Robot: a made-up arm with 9 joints. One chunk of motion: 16 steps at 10 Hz.
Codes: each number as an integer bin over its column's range. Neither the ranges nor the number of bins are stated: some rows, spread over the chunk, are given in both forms.
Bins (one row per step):
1: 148 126 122 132 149 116 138 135 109
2: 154 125 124 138 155 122 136 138 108
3: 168 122 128 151 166 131 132 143 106
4: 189 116 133 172 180 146 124 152 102
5: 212 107 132 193 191 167 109 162 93
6: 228 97 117 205 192 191 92 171 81
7: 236 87 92 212 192 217 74 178 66
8: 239 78 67 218 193 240 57 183 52
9: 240 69 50 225 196 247 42 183 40
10: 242 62 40 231 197 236 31 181 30
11: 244 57 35 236 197 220 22 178 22
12: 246 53 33 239 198 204 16 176 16
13: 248 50 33 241 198 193 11 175 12
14: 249 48 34 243 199 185 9 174 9
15: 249 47 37 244 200 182 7 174 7
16: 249 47 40 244 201 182 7 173 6
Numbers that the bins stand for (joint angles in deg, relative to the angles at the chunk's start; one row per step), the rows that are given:
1: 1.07 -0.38 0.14 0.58 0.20 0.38 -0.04 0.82 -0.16
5: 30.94 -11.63 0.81 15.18 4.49 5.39 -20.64 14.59 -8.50
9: 44.01 -34.14 -4.67 22.84 5.00 13.24 -68.21 25.30 -36.15
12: 46.81 -43.62 -5.80 26.19 5.21 9.02 -86.67 21.73 -48.67
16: 48.21 -47.17 -5.34 27.39 5.51 6.86 -93.06 20.20 -53.89
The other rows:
2: 3.87 -0.97 0.28 2.01 0.81 0.96 -1.46 2.35 -0.68
3: 10.40 -2.75 0.54 5.13 1.94 1.85 -4.30 4.90 -1.72
4: 20.20 -6.30 0.88 10.15 3.37 3.32 -9.99 9.49 -3.81
6: 38.41 -17.56 -0.19 18.05 4.59 7.74 -32.71 19.18 -14.76
7: 42.14 -23.48 -1.86 19.73 4.59 10.30 -45.49 22.75 -22.59
8: 43.54 -28.81 -3.53 21.16 4.70 12.56 -57.56 25.30 -29.89
10: 44.94 -38.29 -5.34 24.28 5.10 12.16 -76.02 24.28 -41.37
11: 45.88 -41.25 -5.67 25.47 5.10 10.59 -82.41 22.75 -45.54
13: 47.74 -45.39 -5.80 26.67 5.21 7.94 -90.22 21.22 -50.76
14: 48.21 -46.58 -5.74 27.15 5.31 7.15 -91.64 20.71 -52.32
15: 48.21 -47.17 -5.54 27.39 5.41 6.86 -93.06 20.71 -53.37

